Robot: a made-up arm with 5 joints.
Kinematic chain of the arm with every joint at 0, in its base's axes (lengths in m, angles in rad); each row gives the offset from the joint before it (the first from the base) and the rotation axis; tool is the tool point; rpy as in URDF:
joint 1: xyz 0 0 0.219 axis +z
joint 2: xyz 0 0 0 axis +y
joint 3: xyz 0.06 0 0.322 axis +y
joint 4: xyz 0.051 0 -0.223 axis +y
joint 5: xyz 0.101 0 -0.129 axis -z
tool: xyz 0 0 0 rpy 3.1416 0 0
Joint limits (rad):
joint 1: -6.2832..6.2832
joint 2: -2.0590..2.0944
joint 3: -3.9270..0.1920
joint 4: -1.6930..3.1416
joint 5: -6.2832..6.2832
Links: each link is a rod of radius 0.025 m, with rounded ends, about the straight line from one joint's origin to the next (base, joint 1, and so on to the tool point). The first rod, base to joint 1, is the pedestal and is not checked.
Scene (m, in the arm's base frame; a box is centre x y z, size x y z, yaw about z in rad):
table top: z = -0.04
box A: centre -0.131 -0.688 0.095 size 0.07 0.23 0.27 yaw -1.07
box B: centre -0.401 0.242 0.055 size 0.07 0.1 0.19 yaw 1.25
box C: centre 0.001 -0.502 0 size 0.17 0.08 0.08 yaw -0.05
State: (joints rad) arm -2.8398 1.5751 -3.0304 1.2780 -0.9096
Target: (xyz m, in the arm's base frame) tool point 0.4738 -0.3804 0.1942
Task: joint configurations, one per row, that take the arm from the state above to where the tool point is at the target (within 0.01 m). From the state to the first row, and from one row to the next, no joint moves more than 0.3 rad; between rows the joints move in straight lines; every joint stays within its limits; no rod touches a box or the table.
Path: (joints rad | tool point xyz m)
1: -2.5610 1.3271 -2.9127 1.4637 -0.8691 | -0.5561 -0.3648 0.1770
2: -2.2822 1.0791 -2.7951 1.6494 -0.8285 | -0.4145 -0.4808 0.2789
3: -2.0034 0.8311 -2.6774 1.8351 -0.7880 | -0.2438 -0.5279 0.3736
4: -1.7380 0.9102 -2.7209 1.8500 -0.8123 | -0.0984 -0.5832 0.3389
5: -1.4726 0.9893 -2.7644 1.8648 -0.8366 | 0.0587 -0.5962 0.3034
6: -1.2073 1.0685 -2.8079 1.8797 -0.8610 | 0.2149 -0.5649 0.2673
7: -0.9419 1.1476 -2.8514 1.8945 -0.8853 | 0.3572 -0.4910 0.2308
8: -0.6765 1.2267 -2.8948 1.9094 -0.9096 | 0.4738 -0.3804 0.1942

